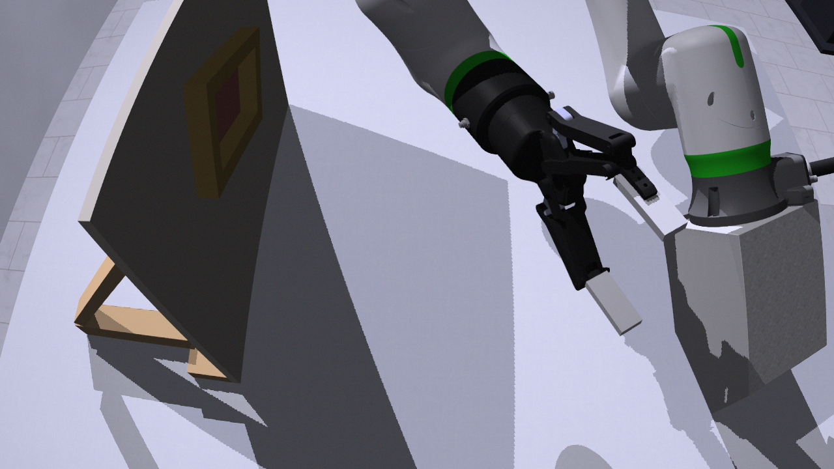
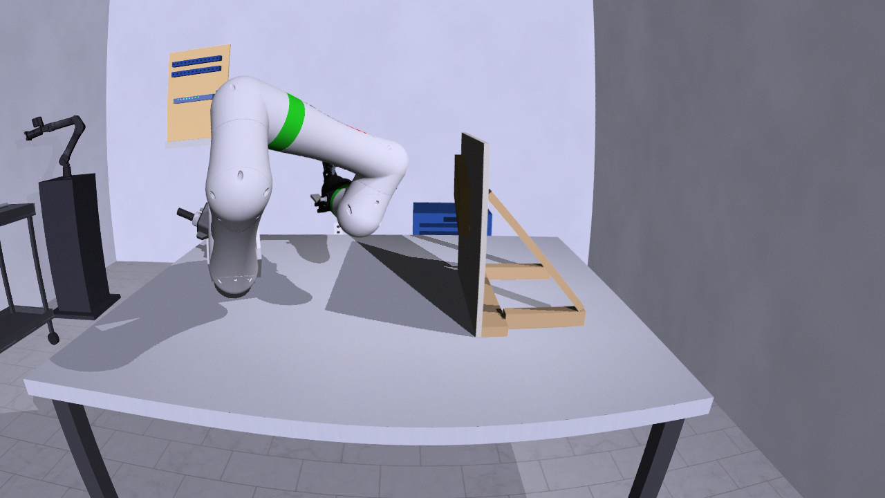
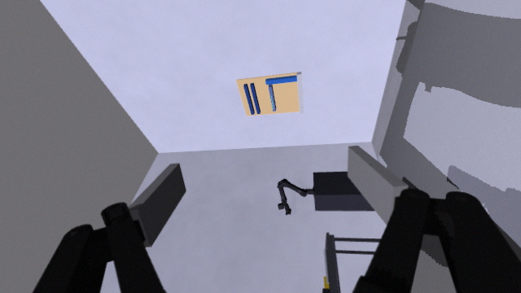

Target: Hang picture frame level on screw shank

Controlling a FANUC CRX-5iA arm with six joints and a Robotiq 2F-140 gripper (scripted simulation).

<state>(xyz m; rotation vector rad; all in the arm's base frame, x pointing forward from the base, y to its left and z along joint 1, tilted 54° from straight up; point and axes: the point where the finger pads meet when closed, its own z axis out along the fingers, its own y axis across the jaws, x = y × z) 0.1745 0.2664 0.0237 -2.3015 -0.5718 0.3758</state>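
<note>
Right now the picture frame is 400 mm ahead of my hand, 230 mm to the right of it and 30 mm below it. Also, from my hand: dark wall board: 410 mm ahead, 240 mm to the right, 100 mm below.
</note>
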